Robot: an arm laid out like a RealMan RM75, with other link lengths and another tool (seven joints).
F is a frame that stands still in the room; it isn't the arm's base.
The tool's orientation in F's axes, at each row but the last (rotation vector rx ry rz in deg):
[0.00 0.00 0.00]
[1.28 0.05 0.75]
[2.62 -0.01 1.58]
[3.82 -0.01 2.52]
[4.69 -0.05 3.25]
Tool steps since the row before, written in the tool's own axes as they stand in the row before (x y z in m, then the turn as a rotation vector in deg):
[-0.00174 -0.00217 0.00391 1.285 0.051 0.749]
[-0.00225 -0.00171 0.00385 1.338 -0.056 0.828]
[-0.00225 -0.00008 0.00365 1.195 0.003 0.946]
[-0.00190 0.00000 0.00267 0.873 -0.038 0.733]
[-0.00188 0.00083 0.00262 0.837 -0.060 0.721]
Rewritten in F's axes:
[-0.00174 -0.00217 0.00391 1.285 0.051 0.749]
[-0.00222 -0.00182 0.00381 1.339 -0.057 0.826]
[-0.00225 -0.00031 0.00364 1.195 -0.007 0.946]
[-0.00189 -0.00026 0.00266 0.875 -0.048 0.730]
[-0.00192 0.00051 0.00267 0.840 -0.071 0.716]

